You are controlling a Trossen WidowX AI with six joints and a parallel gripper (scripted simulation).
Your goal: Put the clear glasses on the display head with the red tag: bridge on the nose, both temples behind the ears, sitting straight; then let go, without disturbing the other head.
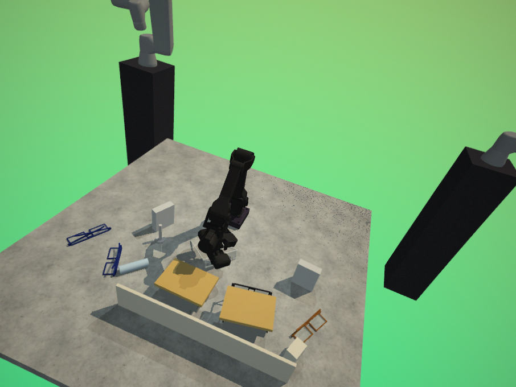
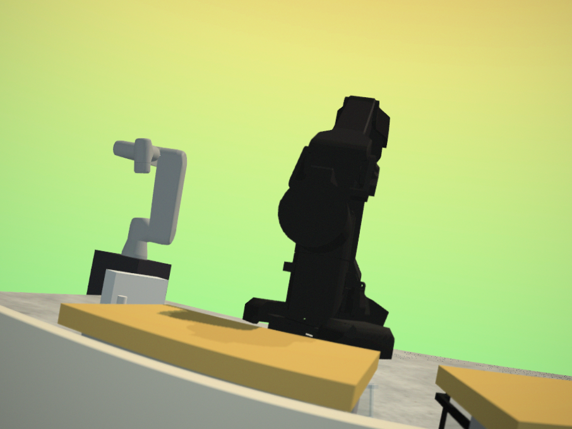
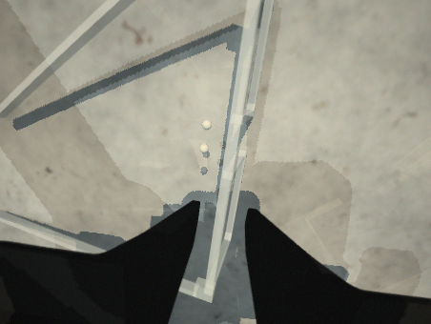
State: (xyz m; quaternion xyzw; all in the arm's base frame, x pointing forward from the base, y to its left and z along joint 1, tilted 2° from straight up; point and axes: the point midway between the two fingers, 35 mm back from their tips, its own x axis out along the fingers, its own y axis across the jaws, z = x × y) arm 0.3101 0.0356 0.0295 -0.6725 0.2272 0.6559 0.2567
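Now: the small post 240 mm to the right of my gripper tip, 10 mm behind it and 10 mm above it. Round my gripper tip: cream wall (290 mm ahead, 110 mm to the left, 40 mm above).
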